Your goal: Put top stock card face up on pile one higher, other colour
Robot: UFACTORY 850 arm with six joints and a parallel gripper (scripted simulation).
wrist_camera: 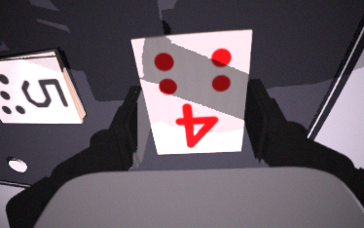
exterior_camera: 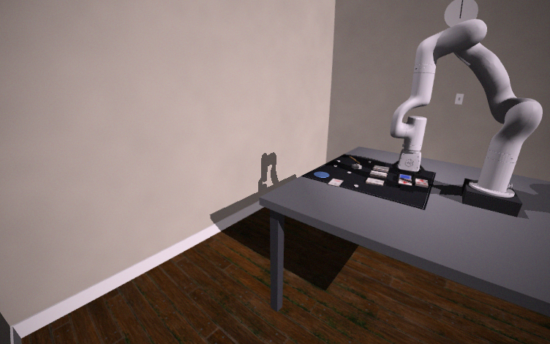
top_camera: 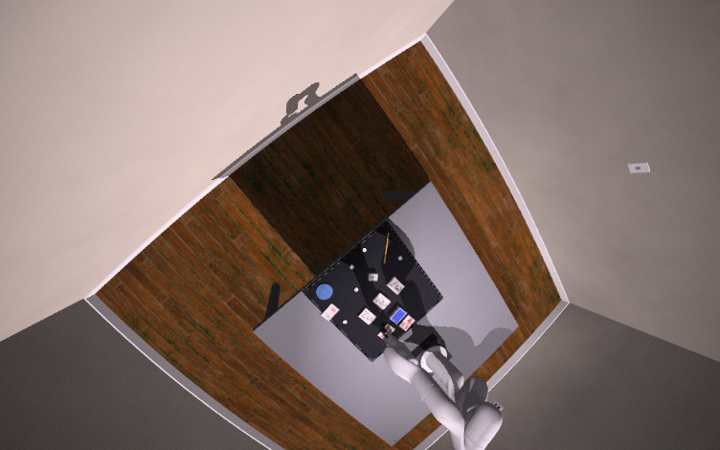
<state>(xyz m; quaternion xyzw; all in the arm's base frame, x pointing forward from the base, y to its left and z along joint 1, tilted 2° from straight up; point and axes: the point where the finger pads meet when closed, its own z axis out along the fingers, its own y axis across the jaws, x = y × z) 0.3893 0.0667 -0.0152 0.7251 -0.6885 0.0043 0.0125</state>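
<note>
Right now my hand is 1 cm above the red 4 card. The rest, counted from my hand: red 4 (12 cm to the right, 8 cm behind, 4 cm below); black 5 (15 cm ahead, 4 cm below, 1 cm to the left); black 2 (15 cm ahead, 11 cm to the right, 4 cm below).
</note>
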